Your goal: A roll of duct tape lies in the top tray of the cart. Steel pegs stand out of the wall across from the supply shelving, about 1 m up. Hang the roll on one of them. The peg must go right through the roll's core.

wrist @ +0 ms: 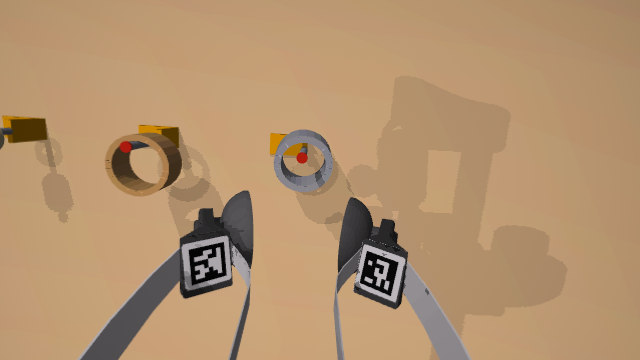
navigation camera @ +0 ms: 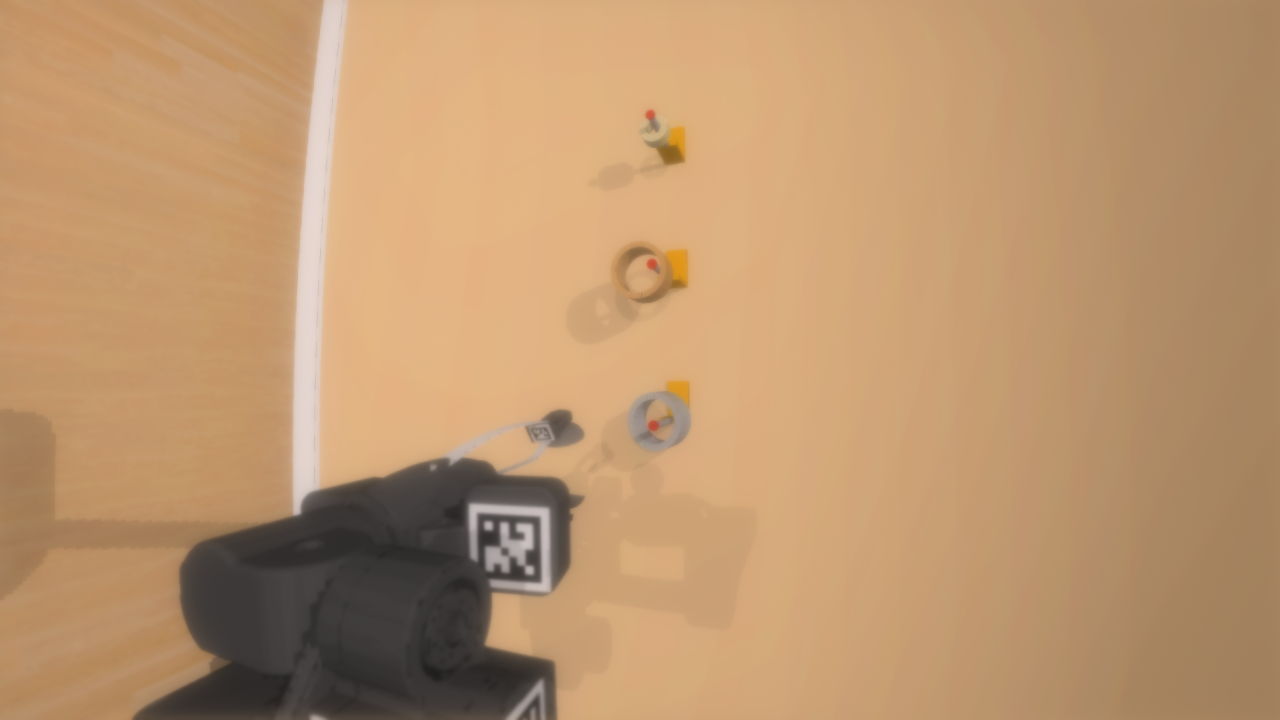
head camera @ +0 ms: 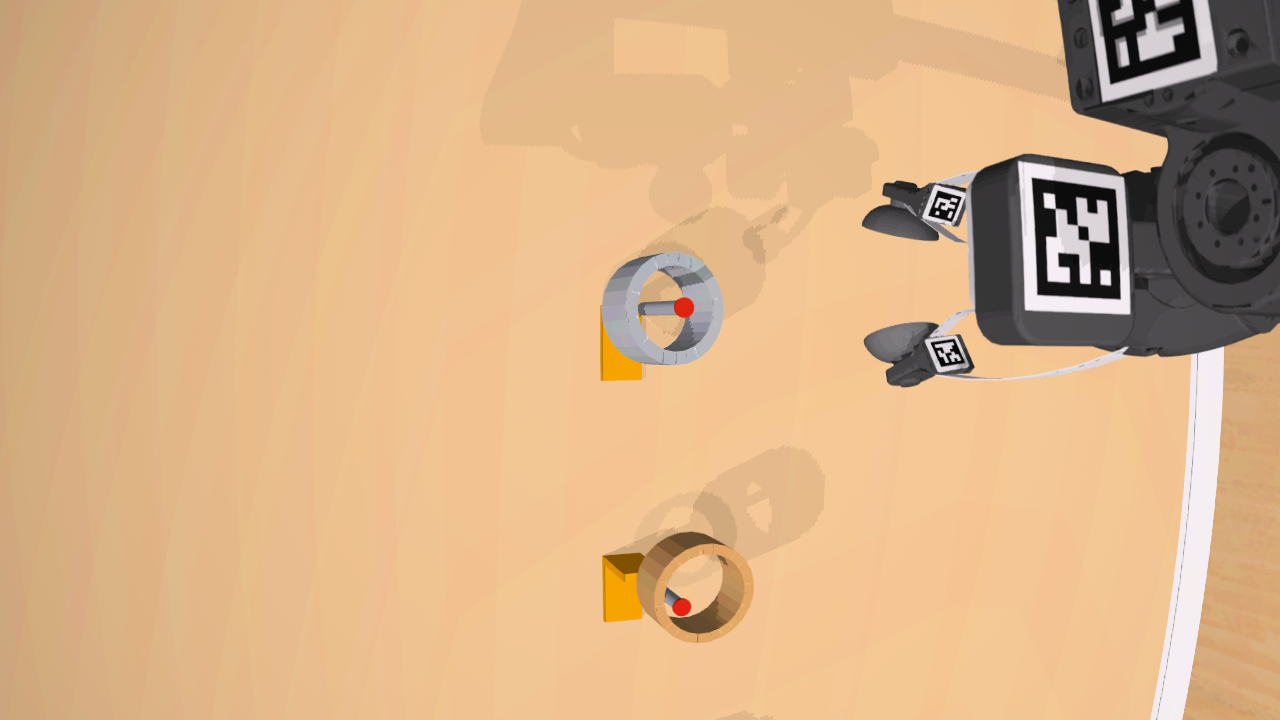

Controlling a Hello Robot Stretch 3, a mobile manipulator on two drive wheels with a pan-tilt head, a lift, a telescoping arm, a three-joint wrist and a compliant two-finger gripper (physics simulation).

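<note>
The grey duct tape roll hangs on a steel peg of a yellow wall bracket. The peg passes right through its core, and the red tip shows inside the ring's outline. My gripper is partly open and empty. It stands apart from the roll, back from the wall, with its fingers below the roll in the wrist view.
A brown roll hangs on the neighbouring peg. A small pale roll hangs on a third peg beyond it. A white baseboard runs between wall and floor.
</note>
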